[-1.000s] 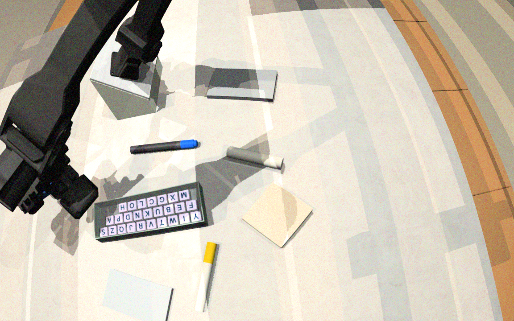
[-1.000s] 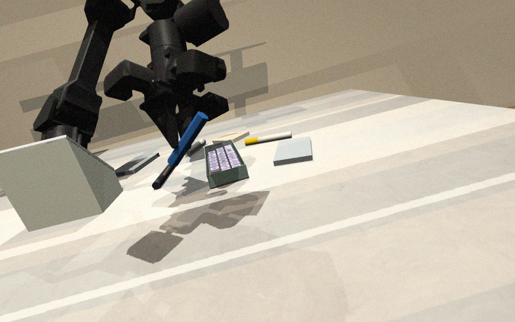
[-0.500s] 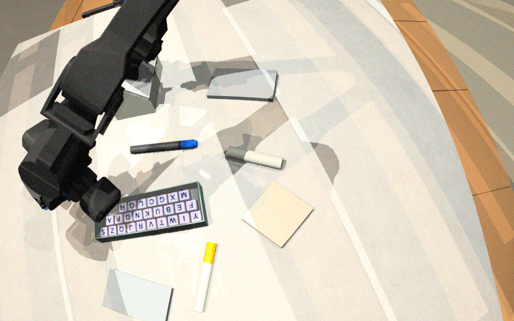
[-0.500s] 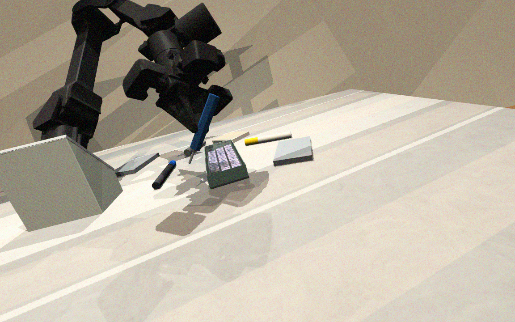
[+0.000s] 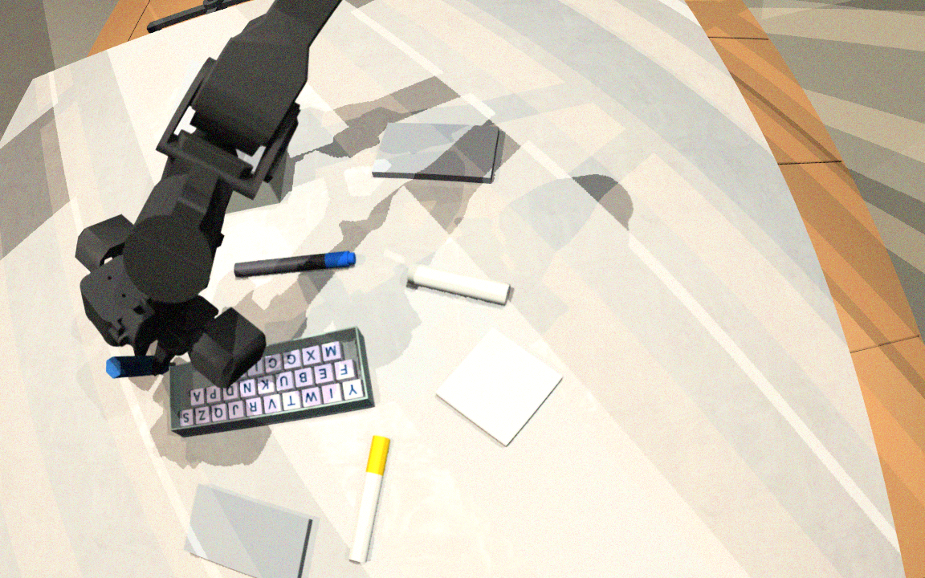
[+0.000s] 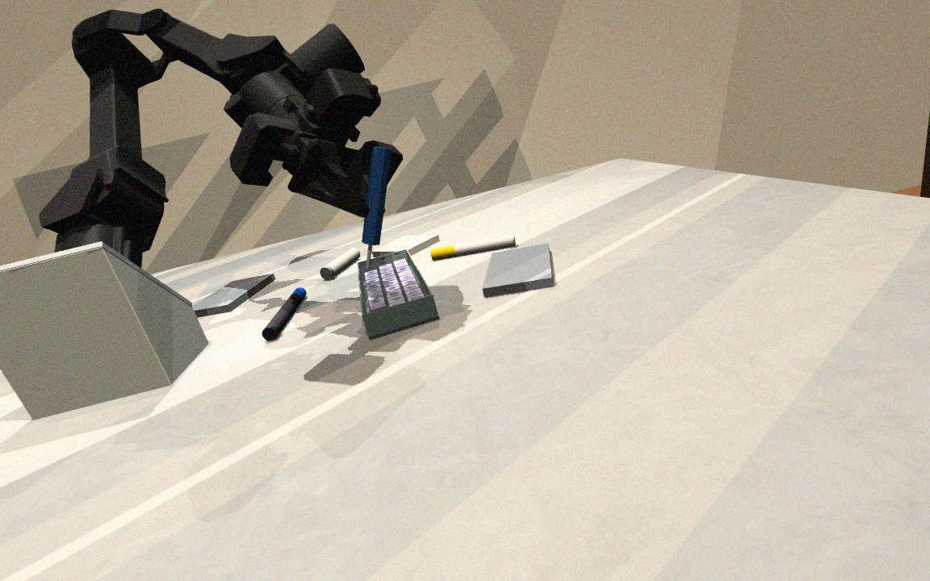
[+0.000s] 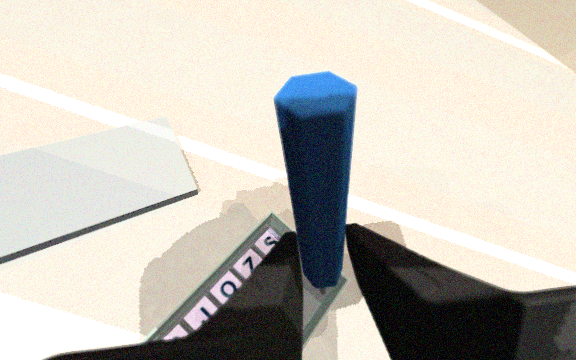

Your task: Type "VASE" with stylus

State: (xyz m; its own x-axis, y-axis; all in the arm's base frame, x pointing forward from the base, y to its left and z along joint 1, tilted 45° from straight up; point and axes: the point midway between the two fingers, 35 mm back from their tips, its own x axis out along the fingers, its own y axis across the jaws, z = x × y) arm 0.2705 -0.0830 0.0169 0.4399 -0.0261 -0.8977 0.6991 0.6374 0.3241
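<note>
The yellow-capped marker is 17 cm to the left of my gripper tip, 11 cm ahead of it and 10 cm below it. The rest, counted from my gripper tip: blue-capped black marker (15 cm to the left, 13 cm behind, 10 cm below); stylus (1 cm below, 1 cm behind); grey pad (14 cm ahead, 11 cm below, 3 cm to the left).
</note>
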